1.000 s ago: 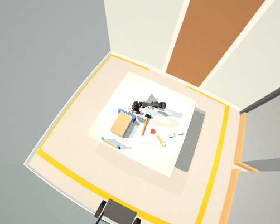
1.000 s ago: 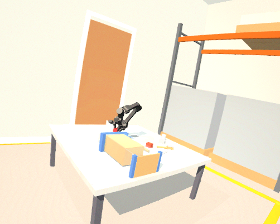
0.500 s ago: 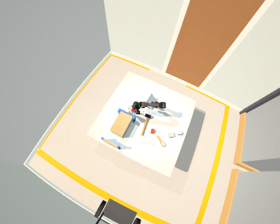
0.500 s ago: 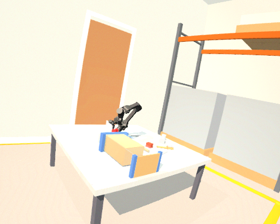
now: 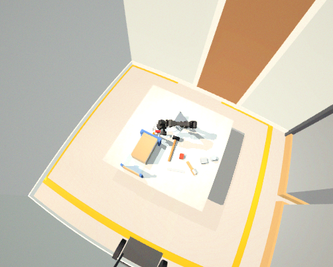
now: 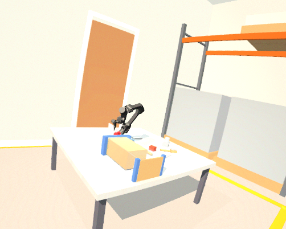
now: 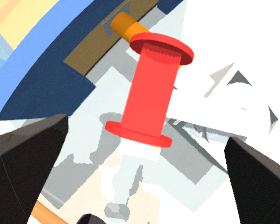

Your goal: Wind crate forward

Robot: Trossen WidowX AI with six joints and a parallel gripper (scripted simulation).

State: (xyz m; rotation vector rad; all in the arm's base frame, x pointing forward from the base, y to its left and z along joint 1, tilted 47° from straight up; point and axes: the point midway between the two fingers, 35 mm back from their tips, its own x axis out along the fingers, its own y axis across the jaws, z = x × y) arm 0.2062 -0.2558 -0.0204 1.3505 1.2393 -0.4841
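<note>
The red grip is 10 mm ahead of my gripper tip, 20 mm to the right of it and 30 mm below it. Round my gripper tip: winch: 90 mm behind, 70 mm to the right, 130 mm below; winch handle: 20 mm behind, 30 mm to the right, 60 mm below; cubby: 330 mm ahead, 90 mm to the right, 80 mm below.
</note>
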